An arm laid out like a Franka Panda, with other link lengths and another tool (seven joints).
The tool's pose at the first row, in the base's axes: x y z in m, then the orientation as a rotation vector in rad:
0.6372, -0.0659, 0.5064, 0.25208, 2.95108, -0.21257
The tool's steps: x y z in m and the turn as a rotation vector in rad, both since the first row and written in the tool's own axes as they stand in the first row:
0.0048, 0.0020, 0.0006, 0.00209, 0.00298, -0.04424
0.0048, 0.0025, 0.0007, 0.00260, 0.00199, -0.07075
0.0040, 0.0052, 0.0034, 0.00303, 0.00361, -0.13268
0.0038, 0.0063, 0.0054, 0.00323, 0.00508, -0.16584
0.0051, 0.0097, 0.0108, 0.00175, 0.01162, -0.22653
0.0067, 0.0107, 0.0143, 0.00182, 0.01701, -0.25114
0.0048, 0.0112, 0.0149, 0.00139, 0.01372, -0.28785
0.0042, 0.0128, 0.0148, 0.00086, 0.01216, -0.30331
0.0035, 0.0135, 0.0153, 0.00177, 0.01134, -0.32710
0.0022, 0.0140, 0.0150, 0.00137, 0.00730, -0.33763
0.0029, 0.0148, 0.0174, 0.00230, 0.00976, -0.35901
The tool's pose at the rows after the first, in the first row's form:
0.6330, -0.0633, 0.5047, 0.18768, 2.96161, -0.22131
0.6331, -0.0628, 0.5045, 0.14842, 2.96454, -0.22557
0.6348, -0.0607, 0.5017, 0.05689, 2.97341, -0.23404
0.6355, -0.0600, 0.4996, 0.00778, 2.97767, -0.23843
0.6357, -0.0573, 0.4937, -0.08232, 2.98736, -0.24335
0.6349, -0.0566, 0.4899, -0.11874, 2.99328, -0.24615
0.6369, -0.0566, 0.4896, -0.17401, 2.98996, -0.25009
0.6378, -0.0551, 0.4896, -0.19733, 2.98812, -0.25121
0.6386, -0.0546, 0.4891, -0.23290, 2.98647, -0.25541
0.6400, -0.0542, 0.4896, -0.24886, 2.98195, -0.25624
0.6398, -0.0537, 0.4870, -0.28069, 2.98316, -0.25997

